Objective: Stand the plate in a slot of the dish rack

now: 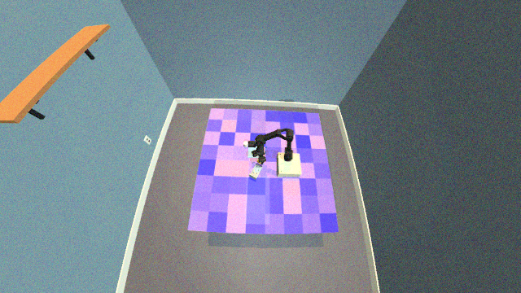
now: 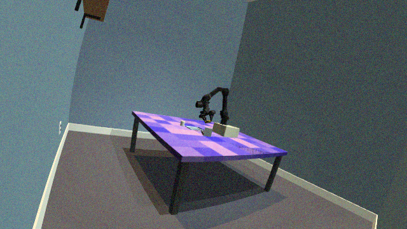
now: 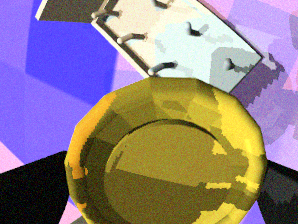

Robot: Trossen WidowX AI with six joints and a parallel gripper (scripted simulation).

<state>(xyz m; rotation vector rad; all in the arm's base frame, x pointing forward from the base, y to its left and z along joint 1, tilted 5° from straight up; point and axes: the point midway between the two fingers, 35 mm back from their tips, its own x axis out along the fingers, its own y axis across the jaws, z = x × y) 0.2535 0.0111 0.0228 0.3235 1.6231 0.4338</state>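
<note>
Right now my gripper tip is 90 mm above the dish rack, 60 mm to the right of it and 50 mm short of it. From my gripper tip the other things lie so: light blue square mat (150 mm to the right, 110 mm below, 40 mm ahead); small cup (230 mm to the right, 140 mm ahead, 80 mm below); plate (10 mm above).
</note>
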